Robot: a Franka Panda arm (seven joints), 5 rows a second.
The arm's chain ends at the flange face. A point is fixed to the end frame.
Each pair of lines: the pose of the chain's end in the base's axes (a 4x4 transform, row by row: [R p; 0 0 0 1], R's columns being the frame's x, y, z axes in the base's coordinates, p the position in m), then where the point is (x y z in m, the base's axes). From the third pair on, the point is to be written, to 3 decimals.
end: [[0.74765 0.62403 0.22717 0.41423], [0.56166 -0.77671 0.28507 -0.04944], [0.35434 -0.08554 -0.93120 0.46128], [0 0 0 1]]
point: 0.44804 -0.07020 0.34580
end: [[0.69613 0.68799 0.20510 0.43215], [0.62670 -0.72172 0.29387 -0.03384], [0.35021 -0.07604 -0.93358 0.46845], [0 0 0 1]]
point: 0.46797 -0.05282 0.35327
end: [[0.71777 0.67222 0.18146 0.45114], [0.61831 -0.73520 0.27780 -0.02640], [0.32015 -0.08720 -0.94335 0.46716], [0 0 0 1]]
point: 0.483 -0.048 0.351
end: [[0.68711 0.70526 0.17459 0.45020], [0.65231 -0.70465 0.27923 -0.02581], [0.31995 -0.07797 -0.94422 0.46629], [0 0 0 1]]
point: 0.484 -0.046 0.351
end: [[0.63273 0.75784 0.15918 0.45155], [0.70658 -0.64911 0.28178 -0.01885], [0.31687 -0.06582 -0.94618 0.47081], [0 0 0 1]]
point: 0.487 -0.038 0.356
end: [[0.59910 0.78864 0.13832 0.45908], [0.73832 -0.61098 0.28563 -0.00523], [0.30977 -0.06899 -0.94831 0.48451], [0 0 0 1]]
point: 0.495 -0.023 0.369
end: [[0.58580 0.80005 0.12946 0.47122], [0.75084 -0.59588 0.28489 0.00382], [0.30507 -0.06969 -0.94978 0.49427], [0 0 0 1]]
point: 0.507 -0.014 0.379
